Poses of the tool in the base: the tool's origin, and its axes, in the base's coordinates. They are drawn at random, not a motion.
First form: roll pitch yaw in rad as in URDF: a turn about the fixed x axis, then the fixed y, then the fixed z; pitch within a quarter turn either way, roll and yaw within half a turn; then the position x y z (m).
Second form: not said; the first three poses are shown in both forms.
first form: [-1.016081 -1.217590 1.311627 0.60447 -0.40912 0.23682]
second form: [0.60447 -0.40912 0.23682 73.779 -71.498 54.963]
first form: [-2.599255 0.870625 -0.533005 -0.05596 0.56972 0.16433]
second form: [-0.05596 0.56972 0.16433 54.400 -17.570 -125.373]
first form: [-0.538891 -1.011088 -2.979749 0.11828 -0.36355 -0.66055]
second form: [0.11828 -0.36355 -0.66055 150.964 53.178 40.506]
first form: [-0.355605 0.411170 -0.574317 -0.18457 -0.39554 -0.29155]
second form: [-0.18457 -0.39554 -0.29155 -27.019 30.245 -5.897]
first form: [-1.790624 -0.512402 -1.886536 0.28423 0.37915 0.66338]
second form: [0.28423 0.37915 0.66338 127.254 63.444 115.157]
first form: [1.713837 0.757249 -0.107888 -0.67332 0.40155 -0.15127]
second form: [-0.67332 0.40155 -0.15127 -42.438 -11.767 96.074]
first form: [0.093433 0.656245 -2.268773 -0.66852 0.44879 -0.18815]
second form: [-0.66852 0.44879 -0.18815 -125.036 -27.509 27.203]
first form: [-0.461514 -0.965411 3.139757 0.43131 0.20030 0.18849]
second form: [0.43131 0.20030 0.18849 147.124 47.344 41.237]
